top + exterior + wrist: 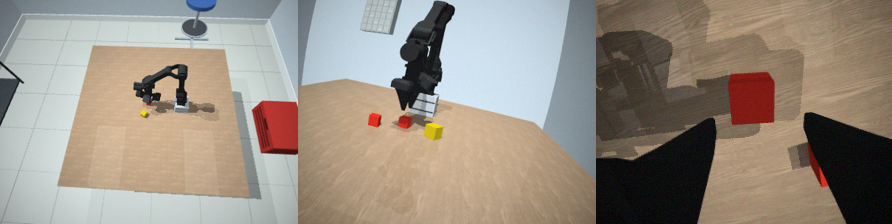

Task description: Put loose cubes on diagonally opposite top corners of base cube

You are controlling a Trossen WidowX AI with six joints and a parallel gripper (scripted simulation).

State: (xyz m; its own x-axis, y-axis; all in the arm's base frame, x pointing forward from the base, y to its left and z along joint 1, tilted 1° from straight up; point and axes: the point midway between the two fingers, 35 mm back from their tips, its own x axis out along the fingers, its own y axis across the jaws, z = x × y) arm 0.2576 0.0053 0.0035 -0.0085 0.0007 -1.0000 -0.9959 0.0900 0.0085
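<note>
The yellow cube is 2 cm ahead of my gripper tip, 11 cm to the left of it and 4 cm below it.
</note>
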